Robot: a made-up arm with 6 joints.
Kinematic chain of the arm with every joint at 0, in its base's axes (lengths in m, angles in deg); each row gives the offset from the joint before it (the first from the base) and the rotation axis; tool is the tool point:
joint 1: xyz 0 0 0.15 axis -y
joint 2: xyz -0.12 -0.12 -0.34 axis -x
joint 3: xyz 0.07 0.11 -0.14 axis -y
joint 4: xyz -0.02 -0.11 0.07 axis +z
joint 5: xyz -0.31 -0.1 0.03 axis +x
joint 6: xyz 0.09 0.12 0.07 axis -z
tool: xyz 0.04 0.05 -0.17
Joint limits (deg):
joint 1: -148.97..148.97
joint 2: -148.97..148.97
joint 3: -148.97..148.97
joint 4: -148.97..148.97
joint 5: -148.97..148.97
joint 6: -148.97..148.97
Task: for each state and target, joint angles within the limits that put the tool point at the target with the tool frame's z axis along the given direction. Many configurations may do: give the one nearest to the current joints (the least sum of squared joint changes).
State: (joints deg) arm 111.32 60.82 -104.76 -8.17 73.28 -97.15
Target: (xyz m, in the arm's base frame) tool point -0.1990 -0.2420 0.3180 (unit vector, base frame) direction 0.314 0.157 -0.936
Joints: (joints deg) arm 144.28 108.24 -131.65 42.98 125.32 -98.67
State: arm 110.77 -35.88 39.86 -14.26 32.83 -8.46
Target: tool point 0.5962 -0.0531 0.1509 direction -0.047 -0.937 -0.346
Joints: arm 125.74 -9.08 47.40 7.19 63.43 -4.65
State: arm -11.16 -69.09 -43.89 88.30 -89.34 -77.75
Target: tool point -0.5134 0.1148 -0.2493 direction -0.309 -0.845 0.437
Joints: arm -58.55 -66.85 -35.41 112.59 -71.80 -82.84
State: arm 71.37 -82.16 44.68 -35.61 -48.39 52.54
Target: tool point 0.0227 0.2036 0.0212 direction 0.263 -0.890 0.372
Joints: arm 69.63 -119.71 70.50 -69.96 -97.91 25.07
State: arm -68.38 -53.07 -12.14 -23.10 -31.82 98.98
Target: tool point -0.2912 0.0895 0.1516 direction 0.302 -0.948 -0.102
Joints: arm -43.36 -99.20 19.30 -63.81 -39.89 85.61
